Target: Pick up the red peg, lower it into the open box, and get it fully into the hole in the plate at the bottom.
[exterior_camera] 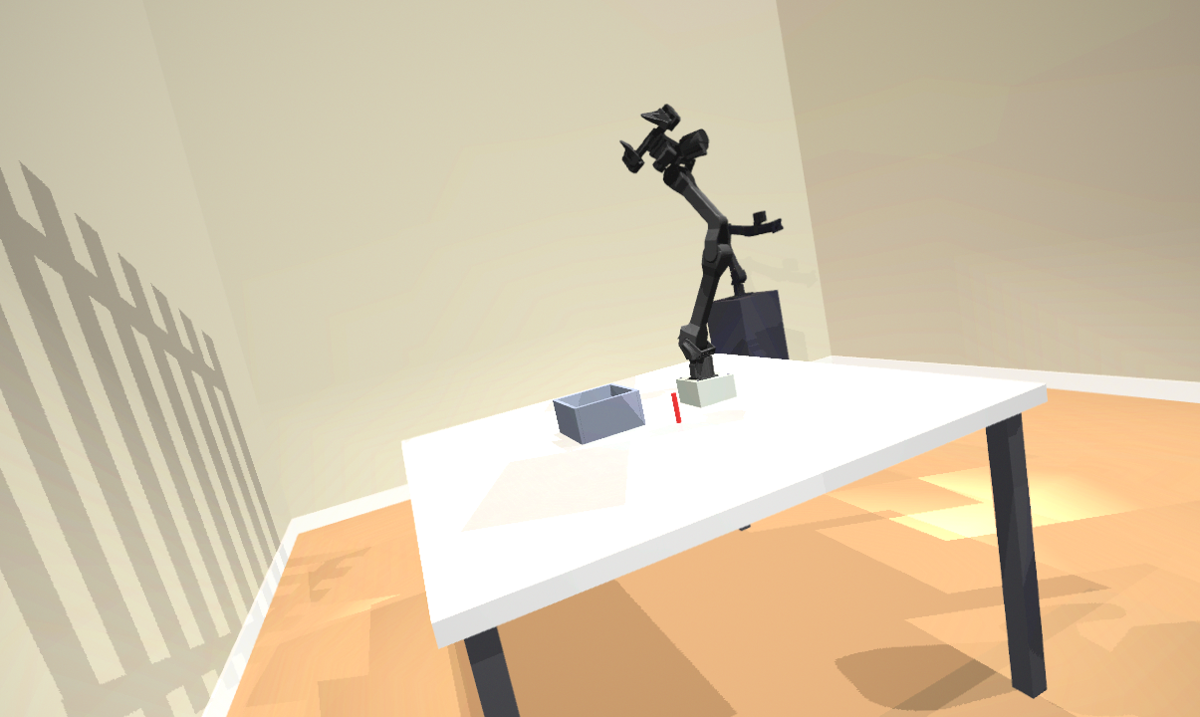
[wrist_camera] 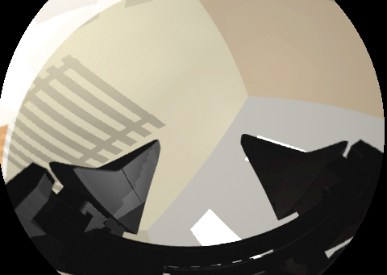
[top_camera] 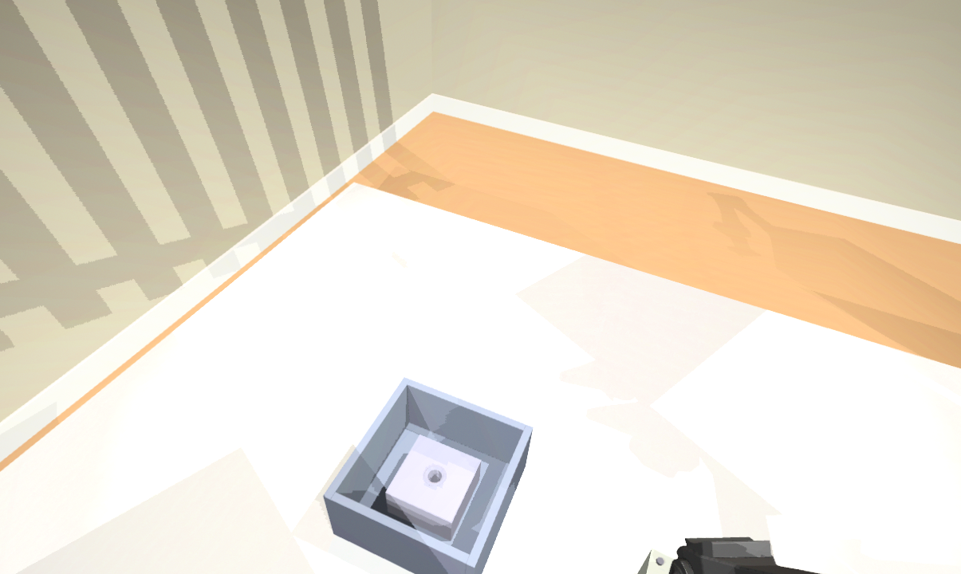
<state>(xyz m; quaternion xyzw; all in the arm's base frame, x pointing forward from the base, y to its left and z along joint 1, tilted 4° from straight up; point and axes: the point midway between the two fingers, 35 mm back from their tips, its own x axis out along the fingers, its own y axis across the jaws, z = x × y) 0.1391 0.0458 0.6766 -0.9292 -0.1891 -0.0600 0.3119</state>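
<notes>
My gripper tip is now 730 mm above the red peg, 50 mm short of it and 40 mm to the right of it. From my gripper tip the other things lie so: grey-blue box 740 mm below, 180 mm ahead, 150 mm to the right; pale plate 720 mm below, 180 mm ahead, 150 mm to the right.
</notes>
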